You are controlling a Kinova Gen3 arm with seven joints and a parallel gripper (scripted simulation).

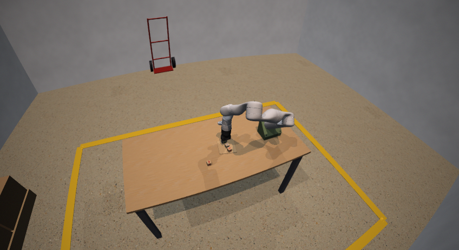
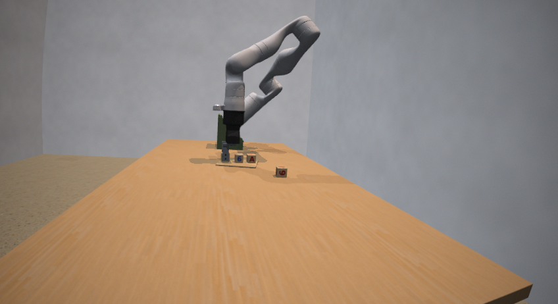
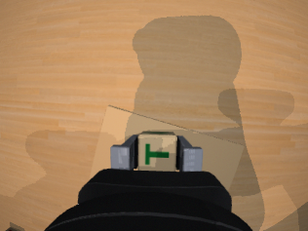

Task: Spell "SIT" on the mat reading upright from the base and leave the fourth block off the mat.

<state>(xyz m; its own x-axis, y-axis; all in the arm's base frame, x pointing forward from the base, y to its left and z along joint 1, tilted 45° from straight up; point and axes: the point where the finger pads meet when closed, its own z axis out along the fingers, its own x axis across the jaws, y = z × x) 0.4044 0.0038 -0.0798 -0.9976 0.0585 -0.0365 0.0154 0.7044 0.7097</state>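
My hand is right at the green-marked block. From my hand the other things lie so: blue-marked block 5 cm to the left, 1 cm below; tan mat 5 cm to the left, 3 cm below; E block 20 cm ahead, 15 cm to the left, 1 cm below.
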